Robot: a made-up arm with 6 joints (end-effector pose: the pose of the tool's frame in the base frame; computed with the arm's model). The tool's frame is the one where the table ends. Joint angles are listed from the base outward.
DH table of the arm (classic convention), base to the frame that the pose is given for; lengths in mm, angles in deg. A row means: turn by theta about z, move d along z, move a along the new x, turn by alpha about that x. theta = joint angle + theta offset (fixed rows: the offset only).
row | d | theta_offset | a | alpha
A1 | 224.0 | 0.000 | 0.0 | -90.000
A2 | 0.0 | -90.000 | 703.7 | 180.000
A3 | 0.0 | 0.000 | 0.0 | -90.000
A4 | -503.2 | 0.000 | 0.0 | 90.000
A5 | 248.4 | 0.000 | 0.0 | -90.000
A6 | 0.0 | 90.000 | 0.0 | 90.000
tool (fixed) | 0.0 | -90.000 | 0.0 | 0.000
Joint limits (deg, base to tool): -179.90..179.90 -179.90..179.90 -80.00..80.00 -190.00..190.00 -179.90..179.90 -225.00..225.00
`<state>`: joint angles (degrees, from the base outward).
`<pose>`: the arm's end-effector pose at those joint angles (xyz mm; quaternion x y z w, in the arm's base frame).
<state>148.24 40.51 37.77 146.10 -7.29 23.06</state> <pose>-930.2 333.4 873.3 -0.3035 -0.9477 0.0812 0.0565</pose>
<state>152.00 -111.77 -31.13 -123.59 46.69 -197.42</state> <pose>260.0 -293.9 425.9 0.2897 -0.1543 0.7473 0.5777</pose>
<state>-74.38 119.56 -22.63 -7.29 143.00 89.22</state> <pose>-184.7 -254.4 -406.7 -0.5736 0.4630 -0.4338 0.5181</pose>
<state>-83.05 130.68 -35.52 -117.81 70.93 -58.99</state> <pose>114.1 21.4 -141.4 0.1638 -0.0941 0.9652 0.1808</pose>
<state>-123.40 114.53 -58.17 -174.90 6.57 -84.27</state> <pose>130.4 -251.6 -110.2 0.5573 0.3095 0.3650 0.6785</pose>
